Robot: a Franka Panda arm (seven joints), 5 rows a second.
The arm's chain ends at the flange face. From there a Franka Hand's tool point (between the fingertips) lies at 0.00 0.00 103.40 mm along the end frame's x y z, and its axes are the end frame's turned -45 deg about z.
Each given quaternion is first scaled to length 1.
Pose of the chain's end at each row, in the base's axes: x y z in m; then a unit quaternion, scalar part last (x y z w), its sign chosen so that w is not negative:
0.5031 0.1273 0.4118 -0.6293 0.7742 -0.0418 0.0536
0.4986 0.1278 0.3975 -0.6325 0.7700 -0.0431 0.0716
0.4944 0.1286 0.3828 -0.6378 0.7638 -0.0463 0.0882
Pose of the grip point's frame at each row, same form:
0.5171 0.1276 0.3094 -0.8777 0.4744 -0.0591 0.0335
0.5156 0.1303 0.2955 -0.8790 0.4694 -0.0672 0.0497
0.5144 0.1329 0.2815 -0.8815 0.4616 -0.0765 0.0638

